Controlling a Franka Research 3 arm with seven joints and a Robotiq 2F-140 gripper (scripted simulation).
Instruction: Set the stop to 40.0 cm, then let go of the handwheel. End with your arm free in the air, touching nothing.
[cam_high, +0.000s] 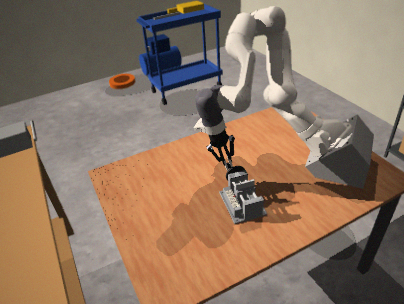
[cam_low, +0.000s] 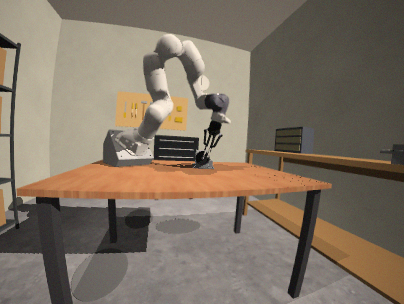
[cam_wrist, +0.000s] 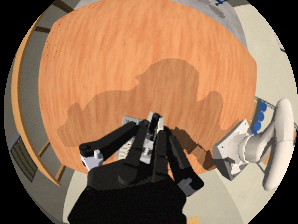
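The handwheel is 20 mm to the left of my hand, 20 mm below it and 10 mm behind it.
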